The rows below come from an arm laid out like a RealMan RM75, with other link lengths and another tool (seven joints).
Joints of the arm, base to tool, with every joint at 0 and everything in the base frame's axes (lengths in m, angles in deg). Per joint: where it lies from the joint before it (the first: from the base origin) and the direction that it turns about. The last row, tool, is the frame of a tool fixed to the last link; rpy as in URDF.
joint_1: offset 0 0 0.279 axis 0 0 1
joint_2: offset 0 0 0 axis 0 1 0
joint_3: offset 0 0 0.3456 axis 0 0 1
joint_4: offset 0 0 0 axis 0 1 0
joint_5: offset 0 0 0.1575 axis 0 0 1
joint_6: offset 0 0 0 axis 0 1 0
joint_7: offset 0 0 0.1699 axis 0 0 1
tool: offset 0.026 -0.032 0.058 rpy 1.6 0 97.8
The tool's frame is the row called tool.
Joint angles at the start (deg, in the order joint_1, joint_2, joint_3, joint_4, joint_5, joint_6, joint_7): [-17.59 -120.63 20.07 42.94 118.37 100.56 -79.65]
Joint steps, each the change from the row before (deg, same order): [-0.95 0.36 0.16 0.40 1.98 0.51 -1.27]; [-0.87 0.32 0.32 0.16 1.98 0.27 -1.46]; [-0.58 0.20 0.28 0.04 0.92 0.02 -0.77]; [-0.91 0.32 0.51 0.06 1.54 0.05 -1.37]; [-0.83 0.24 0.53 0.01 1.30 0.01 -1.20]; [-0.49 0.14 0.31 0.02 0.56 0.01 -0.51]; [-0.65 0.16 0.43 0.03 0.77 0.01 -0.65]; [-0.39 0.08 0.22 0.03 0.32 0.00 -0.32]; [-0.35 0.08 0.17 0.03 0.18 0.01 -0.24]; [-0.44 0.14 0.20 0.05 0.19 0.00 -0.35]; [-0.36 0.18 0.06 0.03 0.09 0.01 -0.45]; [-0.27 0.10 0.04 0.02 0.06 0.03 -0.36]
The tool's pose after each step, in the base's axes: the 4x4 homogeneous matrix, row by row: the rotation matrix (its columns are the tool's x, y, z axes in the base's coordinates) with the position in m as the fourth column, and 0 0 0 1 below. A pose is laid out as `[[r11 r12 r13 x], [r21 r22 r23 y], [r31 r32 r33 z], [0 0 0 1]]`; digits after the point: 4 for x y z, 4 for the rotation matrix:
[[0.5861 -0.6961 0.4146 -0.3289], [-0.7756 -0.3340 0.5356 0.3328], [-0.2344 -0.6355 -0.7357 -0.0156], [0 0 0 1]]
[[0.5868 -0.7021 0.4033 -0.3289], [-0.7824 -0.3634 0.5058 0.3337], [-0.2086 -0.6124 -0.7626 -0.0202], [0 0 0 1]]
[[0.5859 -0.7063 0.3973 -0.3285], [-0.7862 -0.3765 0.4901 0.3352], [-0.1965 -0.5995 -0.7759 -0.0224], [0 0 0 1]]
[[0.5864 -0.7122 0.3859 -0.3281], [-0.7908 -0.4000 0.4633 0.3372], [-0.1756 -0.5769 -0.7977 -0.0261], [0 0 0 1]]
[[0.5867 -0.7172 0.3760 -0.3274], [-0.7944 -0.4198 0.4390 0.3389], [-0.1570 -0.5563 -0.8160 -0.0296], [0 0 0 1]]
[[0.5842 -0.7215 0.3717 -0.3265], [-0.7977 -0.4262 0.4267 0.3404], [-0.1494 -0.5458 -0.8245 -0.0310], [0 0 0 1]]
[[0.5807 -0.7275 0.3655 -0.3252], [-0.8021 -0.4344 0.4097 0.3421], [-0.1393 -0.5311 -0.8358 -0.0331], [0 0 0 1]]
[[0.5777 -0.7310 0.3631 -0.3240], [-0.8050 -0.4367 0.4016 0.3435], [-0.1350 -0.5243 -0.8407 -0.0340], [0 0 0 1]]
[[0.5745 -0.7341 0.3621 -0.3227], [-0.8078 -0.4370 0.3957 0.3450], [-0.1323 -0.5198 -0.8440 -0.0343], [0 0 0 1]]
[[0.5710 -0.7377 0.3602 -0.3213], [-0.8107 -0.4373 0.3894 0.3472], [-0.1297 -0.5143 -0.8477 -0.0342], [0 0 0 1]]
[[0.5708 -0.7385 0.3588 -0.3205], [-0.8110 -0.4390 0.3867 0.3493], [-0.1280 -0.5118 -0.8495 -0.0333], [0 0 0 1]]
[[0.5710 -0.7385 0.3586 -0.3196], [-0.8113 -0.4406 0.3843 0.3508], [-0.1258 -0.5104 -0.8507 -0.0328], [0 0 0 1]]

